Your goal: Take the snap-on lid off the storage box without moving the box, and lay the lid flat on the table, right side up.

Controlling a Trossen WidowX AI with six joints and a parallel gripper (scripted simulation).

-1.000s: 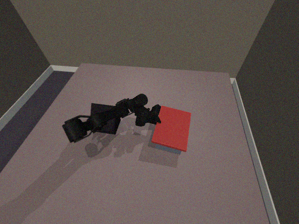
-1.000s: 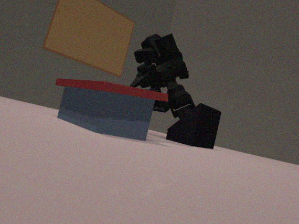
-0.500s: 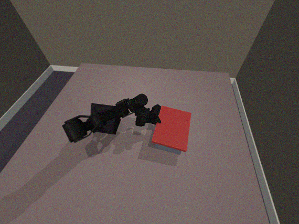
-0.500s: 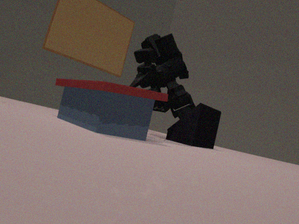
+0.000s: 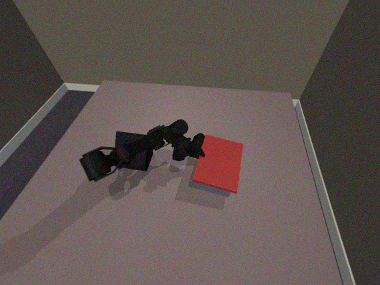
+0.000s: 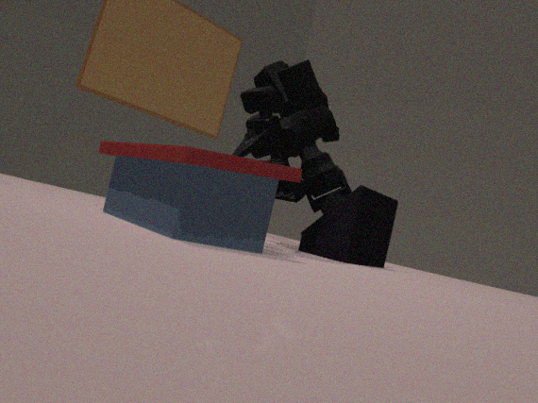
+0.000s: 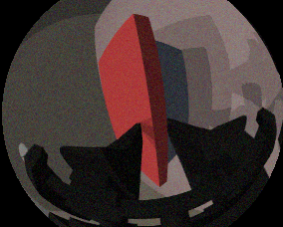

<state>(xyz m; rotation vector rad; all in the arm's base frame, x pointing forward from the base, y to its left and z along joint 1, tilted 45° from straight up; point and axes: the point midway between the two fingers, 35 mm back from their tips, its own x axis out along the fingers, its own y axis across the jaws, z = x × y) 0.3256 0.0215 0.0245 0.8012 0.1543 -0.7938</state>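
Right now my gripper tip is 80 mm short of the red lid and 10 mm to the left of it. From my gripper tip the other things lie so: blue storage box (70 mm ahead, 60 mm below, 10 mm to the right).
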